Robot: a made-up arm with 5 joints. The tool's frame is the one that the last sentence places.
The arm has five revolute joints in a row. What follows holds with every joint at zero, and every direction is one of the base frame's. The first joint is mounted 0.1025 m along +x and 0.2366 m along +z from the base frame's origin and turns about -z. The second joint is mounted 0.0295 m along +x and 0.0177 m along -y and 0.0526 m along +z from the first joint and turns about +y. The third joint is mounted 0.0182 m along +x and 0.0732 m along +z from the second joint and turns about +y. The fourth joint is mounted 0.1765 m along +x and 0.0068 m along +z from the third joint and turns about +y. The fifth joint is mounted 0.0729 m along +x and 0.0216 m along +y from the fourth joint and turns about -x. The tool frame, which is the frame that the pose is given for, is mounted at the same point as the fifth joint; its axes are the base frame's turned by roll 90, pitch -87.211 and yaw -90 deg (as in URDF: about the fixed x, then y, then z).
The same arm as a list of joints. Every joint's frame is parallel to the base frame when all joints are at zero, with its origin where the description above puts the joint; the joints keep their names.
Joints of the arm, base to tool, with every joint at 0 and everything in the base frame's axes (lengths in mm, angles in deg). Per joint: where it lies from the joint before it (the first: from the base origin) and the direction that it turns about. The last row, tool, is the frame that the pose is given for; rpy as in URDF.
joint 1: axis 0 0 -1 offset 102.5 0 236.6
joint 2: axis 0 1 0 offset 29.5 -17.7 52.6
joint 3: axis 0 1 0 offset 18.2 0 73.2
joint 4: axis 0 1 0 offset 176.5 0 6.8
joint 5: axis -1 0 0 offset 72.9 21.6 0
tool: offset 0 0 0 rpy 90 -87.21 -90

